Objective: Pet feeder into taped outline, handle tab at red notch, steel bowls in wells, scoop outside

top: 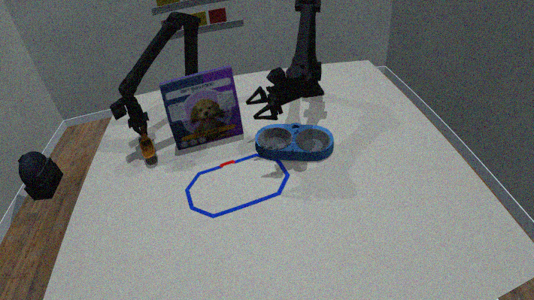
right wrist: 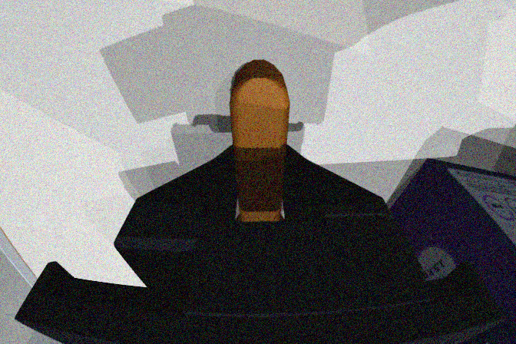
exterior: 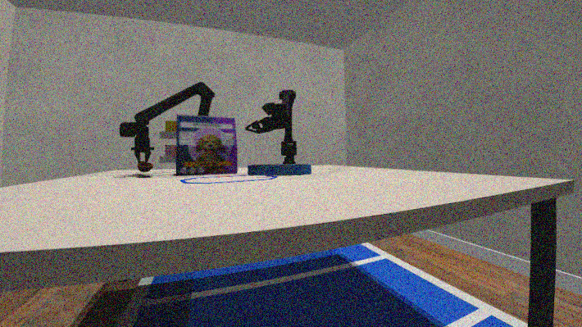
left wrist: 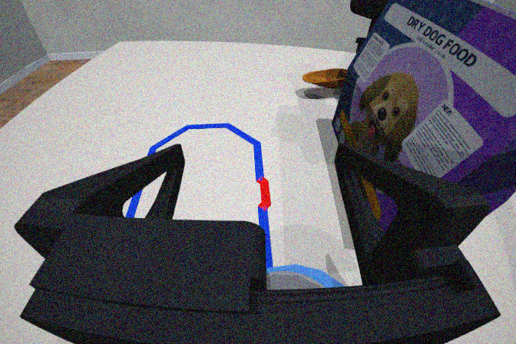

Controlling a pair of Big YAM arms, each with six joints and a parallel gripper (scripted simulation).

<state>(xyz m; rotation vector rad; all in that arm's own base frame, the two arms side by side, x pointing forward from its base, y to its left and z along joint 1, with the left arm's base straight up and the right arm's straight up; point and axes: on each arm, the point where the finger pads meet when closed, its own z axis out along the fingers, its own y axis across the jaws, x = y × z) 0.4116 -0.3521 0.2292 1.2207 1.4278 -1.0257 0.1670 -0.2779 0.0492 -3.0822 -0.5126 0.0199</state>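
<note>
Right now my left hand is 3 cm past the blue pet feeder, 16 cm to the right of it and 22 cm above it. From my left hand the other things lie so: orange scoop: 16 cm behind, 48 cm to the right, 19 cm below; then blue taped outline: 12 cm ahead, 11 cm to the right, 23 cm below; then purple dog food box: 21 cm behind, 19 cm to the right, 8 cm below.
Now: right hand 9 cm short of the orange scoop, 3 cm to the right of it and 1 cm above it. Round my right hand: blue pet feeder 22 cm ahead, 67 cm to the left, 4 cm below; blue taped outline 36 cm ahead, 40 cm to the left, 5 cm below; purple dog food box 4 cm ahead, 32 cm to the left, 10 cm above.
</note>
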